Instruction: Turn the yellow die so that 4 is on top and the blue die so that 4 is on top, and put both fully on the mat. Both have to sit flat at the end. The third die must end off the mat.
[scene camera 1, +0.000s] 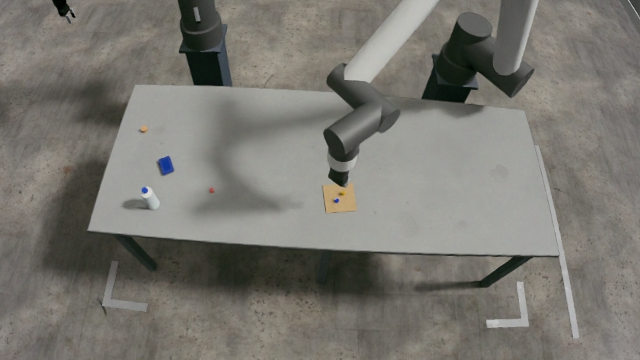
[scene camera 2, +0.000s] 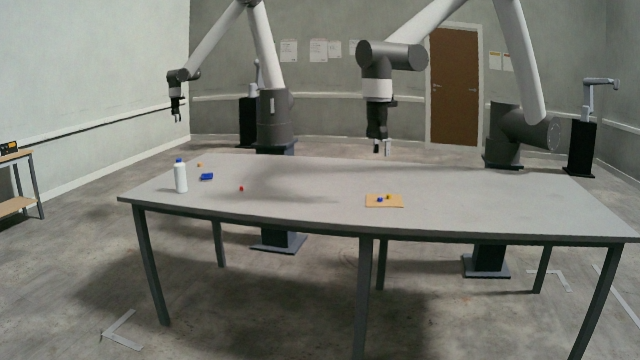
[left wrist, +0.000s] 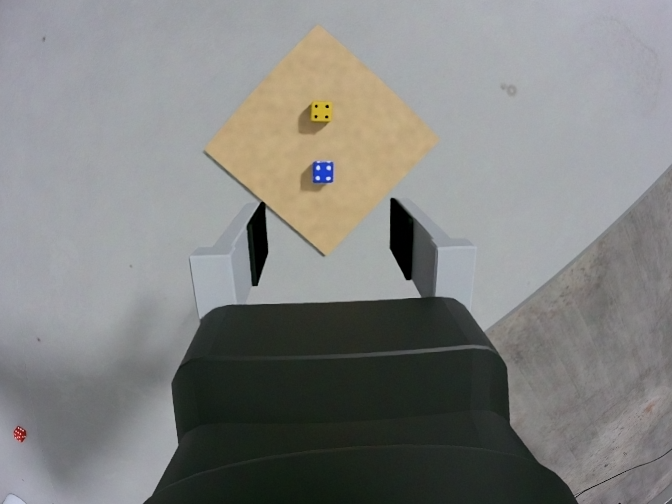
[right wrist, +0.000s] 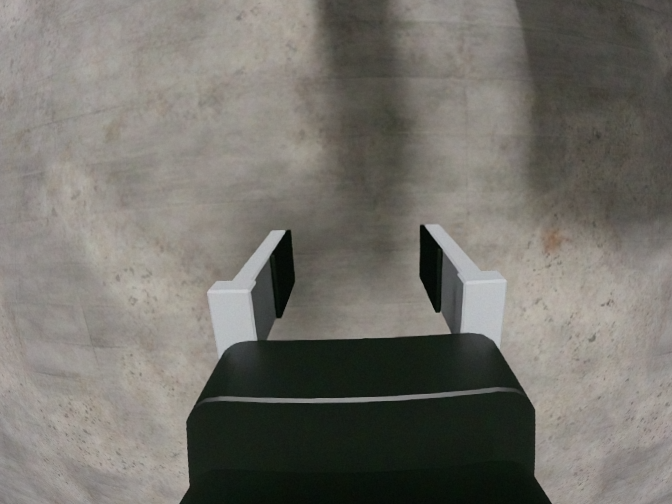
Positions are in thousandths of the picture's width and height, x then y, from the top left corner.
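I see a tan mat (left wrist: 557, 277), and it is 34 cm from the lens. My left gripper (left wrist: 489, 447) is 17 cm from the lens.
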